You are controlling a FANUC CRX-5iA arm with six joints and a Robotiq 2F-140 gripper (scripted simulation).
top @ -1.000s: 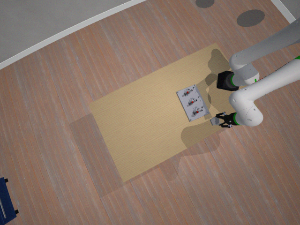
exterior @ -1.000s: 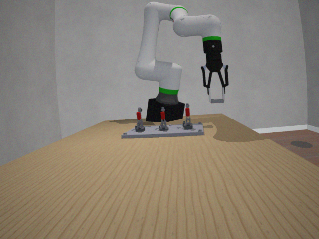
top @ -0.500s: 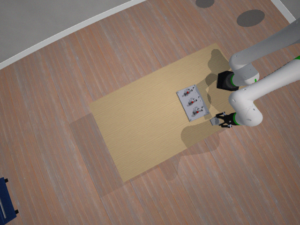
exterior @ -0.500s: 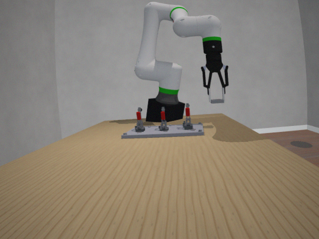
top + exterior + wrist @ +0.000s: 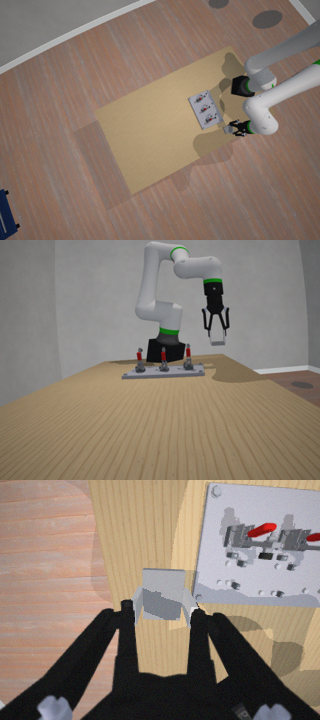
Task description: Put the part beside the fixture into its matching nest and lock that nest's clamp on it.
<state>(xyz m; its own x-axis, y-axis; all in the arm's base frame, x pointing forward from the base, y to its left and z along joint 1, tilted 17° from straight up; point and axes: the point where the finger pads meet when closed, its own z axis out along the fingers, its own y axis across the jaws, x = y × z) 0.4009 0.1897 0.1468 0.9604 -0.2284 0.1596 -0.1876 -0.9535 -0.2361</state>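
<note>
The grey fixture plate lies 10 mm ahead of my hand, 260 mm to the right of it and 140 mm below it. Also, from my hand: part 30 mm below.
</note>
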